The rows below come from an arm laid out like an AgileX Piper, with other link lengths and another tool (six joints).
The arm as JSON. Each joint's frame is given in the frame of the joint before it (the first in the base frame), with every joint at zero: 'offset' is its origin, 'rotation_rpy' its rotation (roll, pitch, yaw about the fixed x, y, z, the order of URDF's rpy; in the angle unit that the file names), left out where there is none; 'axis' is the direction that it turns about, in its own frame. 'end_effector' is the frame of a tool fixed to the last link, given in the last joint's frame.
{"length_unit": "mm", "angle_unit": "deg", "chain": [
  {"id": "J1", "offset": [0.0, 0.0, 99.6], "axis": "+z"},
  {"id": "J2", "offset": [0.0, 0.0, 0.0], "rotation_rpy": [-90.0, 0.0, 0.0], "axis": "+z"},
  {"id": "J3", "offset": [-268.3, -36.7, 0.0], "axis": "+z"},
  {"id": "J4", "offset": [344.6, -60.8, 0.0], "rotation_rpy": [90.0, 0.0, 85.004], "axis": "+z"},
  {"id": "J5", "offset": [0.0, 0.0, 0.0], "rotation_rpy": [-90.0, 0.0, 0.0], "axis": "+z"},
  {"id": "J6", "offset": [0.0, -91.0, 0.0], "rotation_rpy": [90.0, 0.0, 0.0], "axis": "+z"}
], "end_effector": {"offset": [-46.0, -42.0, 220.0], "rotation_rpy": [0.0, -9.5, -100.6]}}
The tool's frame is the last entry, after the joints.
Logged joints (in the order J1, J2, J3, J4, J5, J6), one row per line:
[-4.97 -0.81 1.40 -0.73 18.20 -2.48]
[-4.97 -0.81 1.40 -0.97 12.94 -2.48]
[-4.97 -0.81 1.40 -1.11 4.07 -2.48]
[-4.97 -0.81 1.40 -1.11 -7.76 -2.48]
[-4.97 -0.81 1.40 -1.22 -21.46 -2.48]
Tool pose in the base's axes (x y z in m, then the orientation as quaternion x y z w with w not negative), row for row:
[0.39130 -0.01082 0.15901 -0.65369 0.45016 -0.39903 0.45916]
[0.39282 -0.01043 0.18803 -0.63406 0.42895 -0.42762 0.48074]
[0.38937 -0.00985 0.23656 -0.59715 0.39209 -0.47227 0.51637]
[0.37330 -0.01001 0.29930 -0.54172 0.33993 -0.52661 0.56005]
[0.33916 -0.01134 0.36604 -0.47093 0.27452 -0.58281 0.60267]
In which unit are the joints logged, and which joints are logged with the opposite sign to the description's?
The joints are logged in degrees. Opposite sign: J1, J6.
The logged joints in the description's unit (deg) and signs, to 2 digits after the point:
[4.97 -0.81 1.40 -0.73 18.20 2.48]
[4.97 -0.81 1.40 -0.97 12.94 2.48]
[4.97 -0.81 1.40 -1.11 4.07 2.48]
[4.97 -0.81 1.40 -1.11 -7.76 2.48]
[4.97 -0.81 1.40 -1.22 -21.46 2.48]

